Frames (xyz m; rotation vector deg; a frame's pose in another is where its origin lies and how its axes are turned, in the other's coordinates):
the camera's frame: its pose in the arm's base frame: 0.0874 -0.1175 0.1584 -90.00 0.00 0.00
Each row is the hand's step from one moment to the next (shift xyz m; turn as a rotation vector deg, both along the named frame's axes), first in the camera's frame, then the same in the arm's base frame.
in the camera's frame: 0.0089 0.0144 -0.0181 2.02 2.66 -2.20
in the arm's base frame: 0.0089 -0.0181 -0.0144 2.02 -2.20 -2.66
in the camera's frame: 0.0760 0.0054 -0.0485 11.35 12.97 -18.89
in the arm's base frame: 0.0760 -0.0485 -0.0054 11.35 -18.89 -12.97
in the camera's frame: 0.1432 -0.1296 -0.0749 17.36 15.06 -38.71
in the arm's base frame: 0.1432 -0.0749 0.1296 17.36 -38.71 -15.06
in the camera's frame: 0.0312 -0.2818 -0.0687 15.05 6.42 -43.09
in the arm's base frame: 0.0312 -0.0687 0.2818 15.05 -43.09 -6.42
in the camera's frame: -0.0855 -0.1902 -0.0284 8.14 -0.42 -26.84
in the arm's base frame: -0.0855 -0.0284 0.1902 8.14 -26.84 0.42
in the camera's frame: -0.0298 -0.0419 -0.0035 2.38 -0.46 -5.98
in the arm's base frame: -0.0298 -0.0035 0.0419 2.38 -5.98 0.46
